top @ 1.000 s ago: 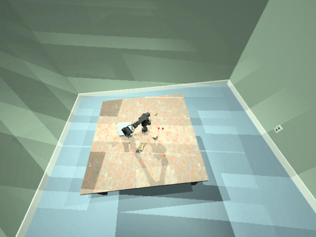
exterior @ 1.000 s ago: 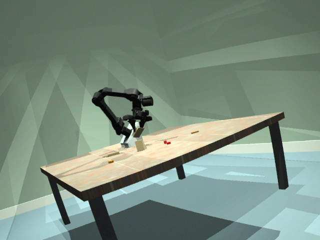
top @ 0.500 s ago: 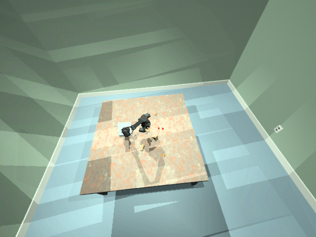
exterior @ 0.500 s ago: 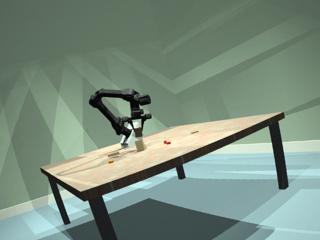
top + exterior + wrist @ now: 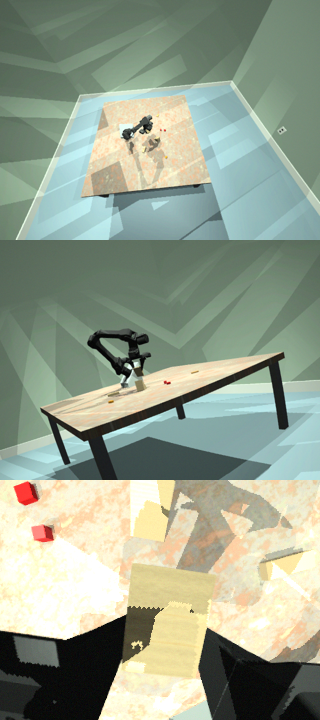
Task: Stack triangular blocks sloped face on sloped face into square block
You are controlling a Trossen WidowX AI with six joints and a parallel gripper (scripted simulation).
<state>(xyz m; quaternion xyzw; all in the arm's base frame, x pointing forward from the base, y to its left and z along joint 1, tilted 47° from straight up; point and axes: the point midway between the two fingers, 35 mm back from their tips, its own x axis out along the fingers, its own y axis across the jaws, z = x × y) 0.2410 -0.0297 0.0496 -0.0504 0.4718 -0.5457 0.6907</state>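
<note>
My gripper tip is 110 mm short of the pale wooden triangular block, 90 mm above it and 70 mm to the left of it. From my gripper tip the other things lie so: flat tan stick (180 mm to the right, 100 mm below, 70 mm behind); then small orange cube (310 mm to the right, 170 mm ahead, 100 mm below).
</note>
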